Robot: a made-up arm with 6 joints.
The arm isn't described. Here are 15 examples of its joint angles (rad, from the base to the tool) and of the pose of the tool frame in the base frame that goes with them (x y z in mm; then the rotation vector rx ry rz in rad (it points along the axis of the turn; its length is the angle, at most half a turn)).
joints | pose
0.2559 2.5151 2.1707 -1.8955 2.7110 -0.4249 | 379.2 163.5 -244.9 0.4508 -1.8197 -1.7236
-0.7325 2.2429 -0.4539 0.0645 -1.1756 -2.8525 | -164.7 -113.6 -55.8 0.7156 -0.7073 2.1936
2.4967 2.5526 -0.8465 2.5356 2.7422 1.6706 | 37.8 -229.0 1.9 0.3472 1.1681 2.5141
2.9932 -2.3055 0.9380 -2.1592 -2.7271 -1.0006 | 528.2 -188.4 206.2 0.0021 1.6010 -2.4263
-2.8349 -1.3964 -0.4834 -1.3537 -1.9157 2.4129 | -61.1 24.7 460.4 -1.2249 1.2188 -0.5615
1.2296 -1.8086 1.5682 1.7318 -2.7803 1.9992 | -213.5 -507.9 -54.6 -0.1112 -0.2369 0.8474
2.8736 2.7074 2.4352 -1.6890 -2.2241 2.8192 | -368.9 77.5 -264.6 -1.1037 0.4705 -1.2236
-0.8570 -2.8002 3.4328 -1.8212 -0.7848 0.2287 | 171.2 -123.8 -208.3 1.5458 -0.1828 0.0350
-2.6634 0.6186 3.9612 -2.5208 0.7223 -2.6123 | 214.2 -67.6 566.2 1.9434 0.6464 0.9604
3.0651 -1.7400 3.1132 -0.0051 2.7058 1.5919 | 263.7 175.4 -86.0 0.9718 -1.4607 1.3472
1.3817 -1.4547 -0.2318 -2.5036 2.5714 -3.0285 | -168.6 -47.6 566.9 -0.7511 1.1096 0.5977
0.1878 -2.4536 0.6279 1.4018 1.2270 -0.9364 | -499.4 -128.3 -126.4 1.2907 2.3929 0.5375
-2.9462 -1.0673 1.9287 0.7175 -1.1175 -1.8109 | 550.7 258.8 338.1 -1.6407 -1.5100 -0.4307
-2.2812 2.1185 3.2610 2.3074 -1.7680 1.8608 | -65.7 -277.2 467.9 -1.4939 -1.7502 0.8248
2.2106 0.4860 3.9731 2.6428 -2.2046 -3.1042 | -62.1 -203.4 344.2 -0.8346 -0.1525 1.8078
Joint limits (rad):
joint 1: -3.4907..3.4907
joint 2: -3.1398..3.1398
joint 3: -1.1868..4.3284
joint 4: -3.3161..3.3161
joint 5: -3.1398..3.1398
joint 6: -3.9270..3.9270
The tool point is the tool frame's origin. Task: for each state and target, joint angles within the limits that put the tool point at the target. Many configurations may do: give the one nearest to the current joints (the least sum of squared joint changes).
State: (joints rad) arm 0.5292 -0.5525 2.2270 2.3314 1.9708 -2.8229
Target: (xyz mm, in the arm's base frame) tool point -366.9 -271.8 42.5
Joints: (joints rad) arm 0.8495 -1.2786 2.4698 2.0857 1.9708 -2.8229
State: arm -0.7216 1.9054 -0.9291 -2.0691 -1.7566 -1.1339
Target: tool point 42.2 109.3 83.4
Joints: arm -0.7454 1.8063 -0.5053 -2.1636 -1.7566 -1.1339
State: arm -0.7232 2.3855 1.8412 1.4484 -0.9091 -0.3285
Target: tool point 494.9 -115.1 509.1
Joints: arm -0.2471 1.7948 2.1810 1.6194 -0.9091 -0.3285
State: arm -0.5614 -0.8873 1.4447 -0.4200 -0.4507 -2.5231
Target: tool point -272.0 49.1 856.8
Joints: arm -0.7721 -0.5587 1.5875 -0.6555 -0.4507 -2.5231
